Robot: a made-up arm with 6 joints. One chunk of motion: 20 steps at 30 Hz.
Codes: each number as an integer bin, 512 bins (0 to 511) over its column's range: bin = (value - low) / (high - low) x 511, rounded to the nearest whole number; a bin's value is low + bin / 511 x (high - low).
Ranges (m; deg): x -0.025..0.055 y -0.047..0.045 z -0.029..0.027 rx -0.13..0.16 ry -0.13..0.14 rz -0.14..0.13
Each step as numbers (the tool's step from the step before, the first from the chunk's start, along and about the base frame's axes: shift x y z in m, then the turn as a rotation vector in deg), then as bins.
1 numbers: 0.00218 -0.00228 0.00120 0.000 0.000 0.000
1 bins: 174 248 276 229 246 265
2 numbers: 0.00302 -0.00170 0.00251 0.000 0.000 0.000
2 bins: 179 252 288 229 246 265
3 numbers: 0.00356 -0.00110 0.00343 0.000 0.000 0.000
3 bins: 182 255 296 229 246 265
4 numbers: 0.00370 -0.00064 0.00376 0.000 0.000 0.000
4 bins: 183 257 299 229 246 265
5 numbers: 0.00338 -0.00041 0.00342 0.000 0.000 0.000
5 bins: 181 259 296 229 246 265
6 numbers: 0.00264 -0.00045 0.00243 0.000 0.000 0.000
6 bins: 177 259 287 229 246 265
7 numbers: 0.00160 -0.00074 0.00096 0.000 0.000 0.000
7 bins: 170 257 273 229 246 265
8 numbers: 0.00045 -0.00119 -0.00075 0.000 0.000 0.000
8 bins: 163 254 258 229 246 265
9 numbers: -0.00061 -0.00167 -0.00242 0.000 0.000 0.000
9 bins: 156 252 243 229 246 265
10 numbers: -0.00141 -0.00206 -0.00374 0.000 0.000 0.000
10 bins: 151 250 230 229 246 265
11 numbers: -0.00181 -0.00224 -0.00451 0.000 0.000 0.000
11 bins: 148 249 223 229 246 265
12 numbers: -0.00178 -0.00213 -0.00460 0.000 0.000 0.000
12 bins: 148 249 223 229 246 265
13 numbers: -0.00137 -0.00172 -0.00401 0.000 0.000 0.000
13 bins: 151 252 228 229 246 265
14 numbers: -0.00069 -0.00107 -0.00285 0.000 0.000 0.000
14 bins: 155 255 239 229 246 265
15 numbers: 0.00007 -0.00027 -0.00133 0.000 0.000 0.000
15 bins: 160 260 252 229 246 265
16 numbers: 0.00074 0.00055 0.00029 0.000 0.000 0.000
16 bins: 164 264 267 229 246 265
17 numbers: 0.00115 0.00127 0.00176 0.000 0.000 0.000
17 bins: 167 268 281 229 246 265
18 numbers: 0.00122 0.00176 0.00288 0.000 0.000 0.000
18 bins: 167 271 291 229 246 265
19 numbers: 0.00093 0.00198 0.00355 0.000 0.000 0.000
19 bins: 166 272 297 229 246 265
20 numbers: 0.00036 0.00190 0.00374 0.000 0.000 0.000
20 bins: 162 272 299 229 246 265
